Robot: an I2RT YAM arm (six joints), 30 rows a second.
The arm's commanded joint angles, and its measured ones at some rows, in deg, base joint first. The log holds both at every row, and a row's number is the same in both.
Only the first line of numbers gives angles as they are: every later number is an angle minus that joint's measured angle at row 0.
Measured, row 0: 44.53, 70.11, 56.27, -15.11, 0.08, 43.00
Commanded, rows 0 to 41: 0.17, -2.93, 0.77, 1.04, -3.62, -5.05; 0.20, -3.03, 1.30, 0.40, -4.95, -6.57; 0.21, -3.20, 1.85, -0.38, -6.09, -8.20; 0.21, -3.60, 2.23, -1.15, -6.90, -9.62; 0.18, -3.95, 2.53, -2.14, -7.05, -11.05; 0.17, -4.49, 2.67, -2.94, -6.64, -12.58; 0.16, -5.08, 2.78, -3.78, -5.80, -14.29; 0.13, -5.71, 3.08, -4.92, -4.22, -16.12; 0.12, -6.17, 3.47, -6.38, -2.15, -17.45; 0.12, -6.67, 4.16, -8.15, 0.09, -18.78; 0.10, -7.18, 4.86, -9.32, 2.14, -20.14; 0.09, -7.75, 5.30, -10.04, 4.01, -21.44; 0.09, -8.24, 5.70, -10.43, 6.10, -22.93; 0.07, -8.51, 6.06, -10.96, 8.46, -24.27; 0.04, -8.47, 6.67, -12.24, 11.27, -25.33; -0.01, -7.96, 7.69, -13.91, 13.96, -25.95; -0.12, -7.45, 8.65, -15.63, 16.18, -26.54; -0.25, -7.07, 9.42, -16.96, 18.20, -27.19; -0.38, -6.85, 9.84, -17.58, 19.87, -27.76; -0.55, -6.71, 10.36, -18.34, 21.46, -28.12; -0.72, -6.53, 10.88, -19.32, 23.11, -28.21; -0.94, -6.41, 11.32, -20.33, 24.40, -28.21; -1.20, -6.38, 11.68, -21.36, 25.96, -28.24; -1.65, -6.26, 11.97, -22.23, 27.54, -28.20; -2.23, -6.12, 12.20, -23.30, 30.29, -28.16; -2.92, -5.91, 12.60, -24.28, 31.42, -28.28; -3.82, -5.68, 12.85, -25.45, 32.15, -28.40; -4.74, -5.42, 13.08, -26.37, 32.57, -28.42; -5.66, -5.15, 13.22, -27.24, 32.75, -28.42; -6.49, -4.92, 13.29, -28.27, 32.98, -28.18; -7.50, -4.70, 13.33, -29.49, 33.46, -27.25; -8.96, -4.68, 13.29, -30.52, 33.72, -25.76; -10.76, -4.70, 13.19, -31.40, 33.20, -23.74; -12.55, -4.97, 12.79, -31.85, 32.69, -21.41; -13.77, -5.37, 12.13, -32.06, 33.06, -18.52; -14.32, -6.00, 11.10, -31.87, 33.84, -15.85; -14.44, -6.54, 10.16, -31.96, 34.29, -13.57; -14.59, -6.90, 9.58, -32.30, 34.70, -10.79; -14.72, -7.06, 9.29, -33.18, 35.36, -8.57; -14.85, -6.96, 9.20, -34.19, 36.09, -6.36; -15.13, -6.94, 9.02, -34.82, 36.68, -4.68; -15.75, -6.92, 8.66, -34.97, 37.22, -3.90
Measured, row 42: -14.66, -5.95, 9.81, -31.78, 32.78, -13.66
